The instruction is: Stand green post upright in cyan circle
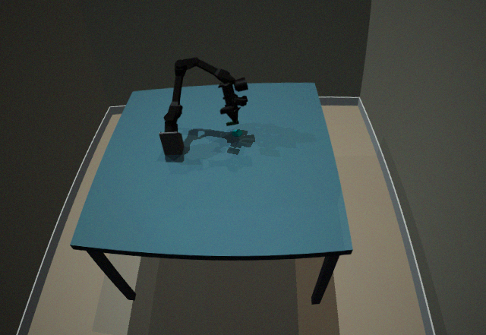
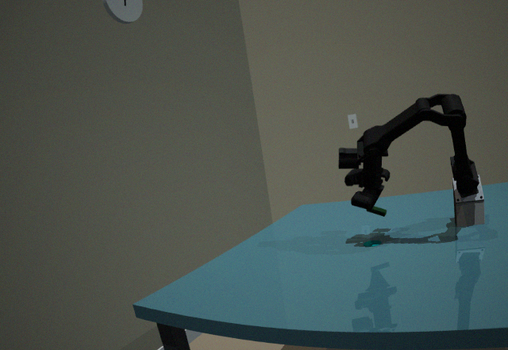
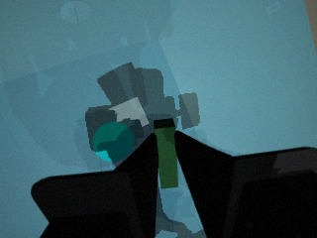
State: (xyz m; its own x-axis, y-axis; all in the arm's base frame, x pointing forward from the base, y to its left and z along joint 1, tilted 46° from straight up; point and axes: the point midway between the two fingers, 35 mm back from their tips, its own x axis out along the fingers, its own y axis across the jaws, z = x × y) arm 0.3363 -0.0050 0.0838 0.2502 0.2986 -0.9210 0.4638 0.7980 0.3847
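Right now the cyan circle is 11 cm below my gripper tip and 4 cm to the left of it. The rest, counted from my gripper tip: green post (2 cm behind, 1 cm to the left, 1 cm below).
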